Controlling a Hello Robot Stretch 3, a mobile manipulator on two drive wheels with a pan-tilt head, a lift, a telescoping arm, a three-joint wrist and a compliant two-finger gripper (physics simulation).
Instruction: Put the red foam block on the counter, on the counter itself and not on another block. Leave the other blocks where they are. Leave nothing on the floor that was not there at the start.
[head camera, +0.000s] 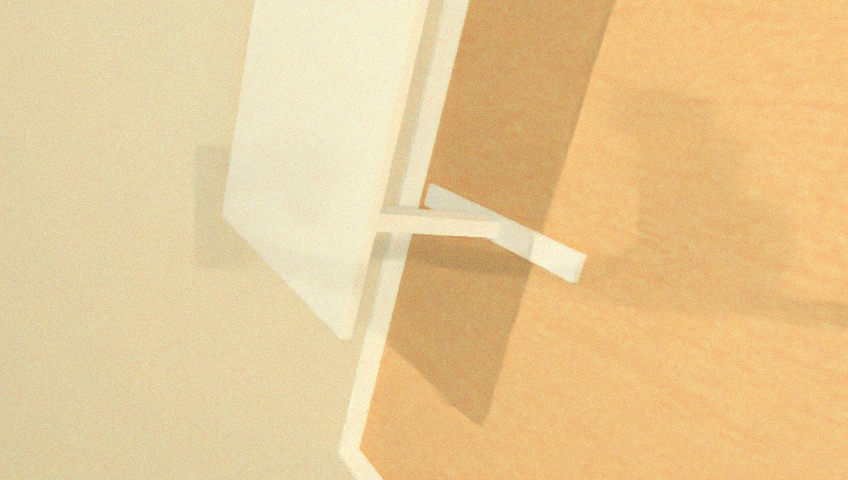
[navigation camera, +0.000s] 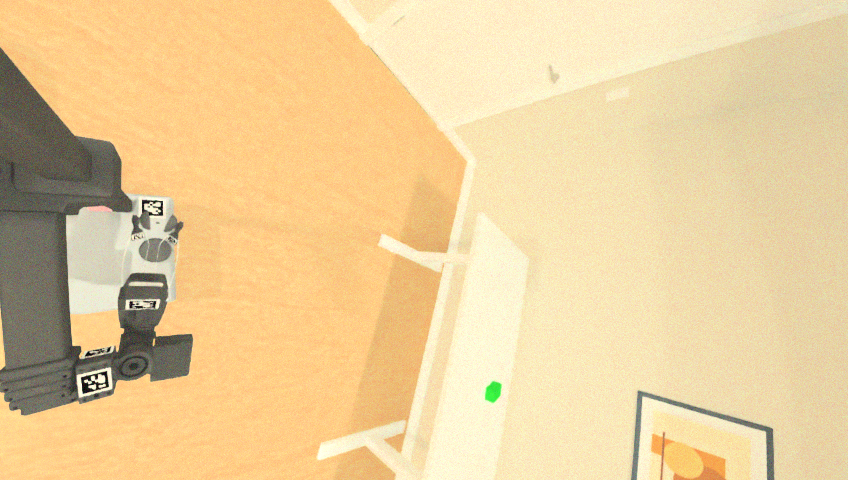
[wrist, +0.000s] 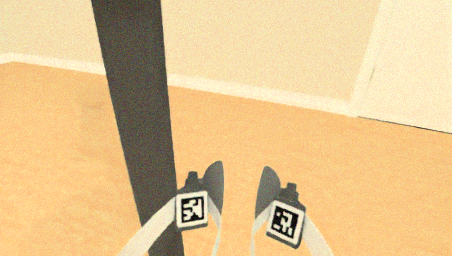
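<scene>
You can see my gripper here, and it's there in the wrist view too. There's also a door that I can see.
</scene>
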